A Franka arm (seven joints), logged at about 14 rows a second.
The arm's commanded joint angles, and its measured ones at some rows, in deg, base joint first. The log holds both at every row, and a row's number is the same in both.
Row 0, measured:
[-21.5 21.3 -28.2 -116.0 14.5 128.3 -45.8]
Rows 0 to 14, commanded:
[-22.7 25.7 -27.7 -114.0 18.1 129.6 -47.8]
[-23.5 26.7 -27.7 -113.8 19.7 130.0 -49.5]
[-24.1 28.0 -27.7 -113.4 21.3 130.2 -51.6]
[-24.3 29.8 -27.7 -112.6 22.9 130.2 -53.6]
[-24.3 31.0 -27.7 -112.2 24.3 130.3 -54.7]
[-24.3 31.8 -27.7 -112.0 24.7 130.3 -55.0]
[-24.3 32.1 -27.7 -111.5 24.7 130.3 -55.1]
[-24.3 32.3 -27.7 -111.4 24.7 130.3 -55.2]
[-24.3 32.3 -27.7 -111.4 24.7 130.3 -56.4]
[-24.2 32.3 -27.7 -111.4 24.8 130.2 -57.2]
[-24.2 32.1 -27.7 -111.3 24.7 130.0 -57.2]
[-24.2 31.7 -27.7 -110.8 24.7 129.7 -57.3]
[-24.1 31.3 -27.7 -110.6 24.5 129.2 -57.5]
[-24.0 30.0 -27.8 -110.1 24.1 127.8 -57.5]
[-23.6 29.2 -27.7 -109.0 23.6 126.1 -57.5]
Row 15, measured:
[-23.5 30.7 -28.0 -111.4 23.3 129.5 -56.1]
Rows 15 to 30, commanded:
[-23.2 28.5 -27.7 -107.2 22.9 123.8 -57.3]
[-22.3 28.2 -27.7 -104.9 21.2 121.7 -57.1]
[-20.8 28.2 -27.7 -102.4 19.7 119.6 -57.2]
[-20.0 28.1 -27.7 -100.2 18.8 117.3 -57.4]
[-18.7 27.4 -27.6 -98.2 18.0 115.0 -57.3]
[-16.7 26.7 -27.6 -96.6 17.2 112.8 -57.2]
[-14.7 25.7 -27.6 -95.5 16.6 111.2 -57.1]
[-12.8 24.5 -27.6 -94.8 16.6 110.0 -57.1]
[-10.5 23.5 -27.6 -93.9 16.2 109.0 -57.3]
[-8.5 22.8 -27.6 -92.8 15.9 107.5 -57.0]
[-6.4 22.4 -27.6 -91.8 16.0 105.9 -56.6]
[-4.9 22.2 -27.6 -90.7 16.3 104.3 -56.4]
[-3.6 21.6 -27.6 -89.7 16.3 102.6 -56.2]
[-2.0 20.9 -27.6 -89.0 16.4 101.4 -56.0]
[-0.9 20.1 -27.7 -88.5 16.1 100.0 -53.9]
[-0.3 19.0 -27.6 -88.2 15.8 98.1 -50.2]
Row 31, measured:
[-1.6 21.3 -27.1 -88.9 16.9 101.6 -54.2]
